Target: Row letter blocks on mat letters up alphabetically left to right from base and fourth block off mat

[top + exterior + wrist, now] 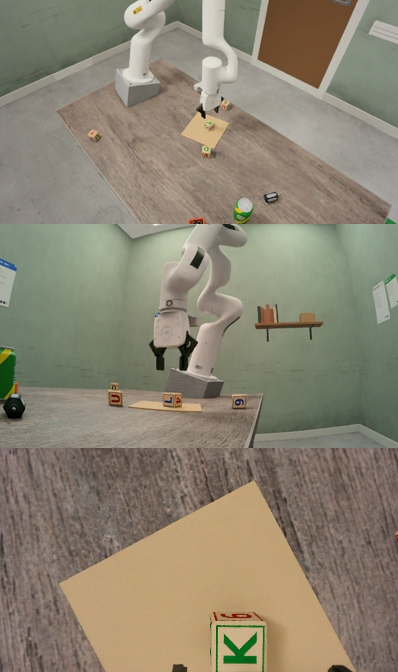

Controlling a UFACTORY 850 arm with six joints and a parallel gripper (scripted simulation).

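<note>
Right now my hand is 120 mm above the tan mat, 20 mm to the left of it and 10 mm past it. From my hand the other things lie so: D block 140 mm to the right, 110 mm below, 100 mm ahead; then black object 470 mm ahead, 130 mm to the right, 110 mm below; then green can 410 mm ahead, 290 mm to the right, 60 mm below.
</note>
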